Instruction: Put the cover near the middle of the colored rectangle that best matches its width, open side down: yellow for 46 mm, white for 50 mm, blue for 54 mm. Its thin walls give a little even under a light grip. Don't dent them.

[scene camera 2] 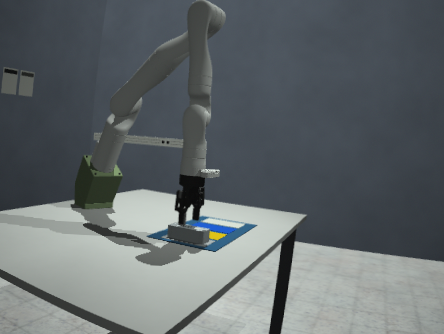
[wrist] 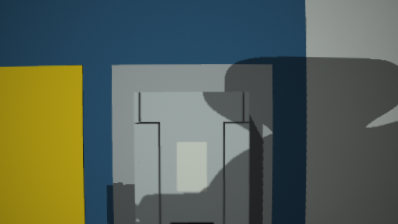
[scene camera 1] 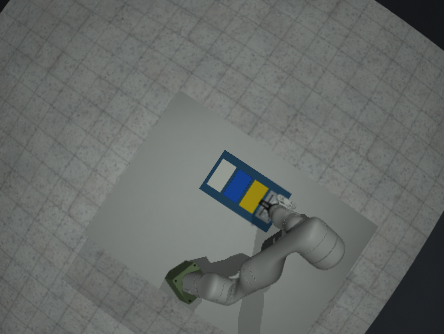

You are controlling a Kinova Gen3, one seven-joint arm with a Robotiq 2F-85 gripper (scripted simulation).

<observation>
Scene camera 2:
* my gripper: 189,222
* dark blue mat: 217,244
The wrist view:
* cover: 201,168
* yellow rectangle: 49,170
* dark blue mat: 97,42
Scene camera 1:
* dark blue mat: 255,175
</observation>
